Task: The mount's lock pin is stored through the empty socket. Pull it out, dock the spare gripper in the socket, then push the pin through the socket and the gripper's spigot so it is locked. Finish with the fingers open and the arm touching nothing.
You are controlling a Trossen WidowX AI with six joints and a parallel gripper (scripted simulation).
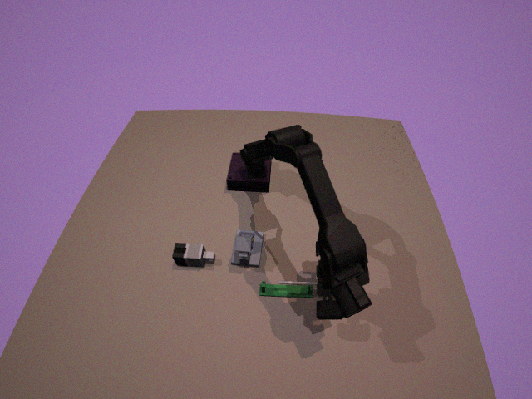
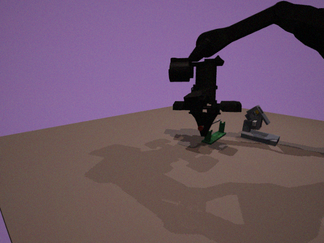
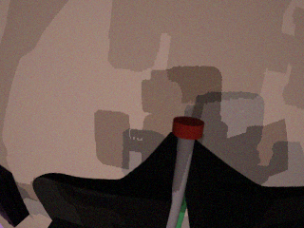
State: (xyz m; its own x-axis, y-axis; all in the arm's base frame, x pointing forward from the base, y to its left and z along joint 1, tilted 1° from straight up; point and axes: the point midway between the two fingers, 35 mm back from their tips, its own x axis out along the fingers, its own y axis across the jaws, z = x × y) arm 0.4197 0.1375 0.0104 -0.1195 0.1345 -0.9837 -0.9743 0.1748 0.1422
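Right now my gripper tip is 10 mm past the green cradle, 100 mm to the left of it and 10 mm above it. Also, from my gripper tip: spare gripper (130 mm behind, 340 mm to the right); then grey mount (130 mm behind, 200 mm to the right, 20 mm above).
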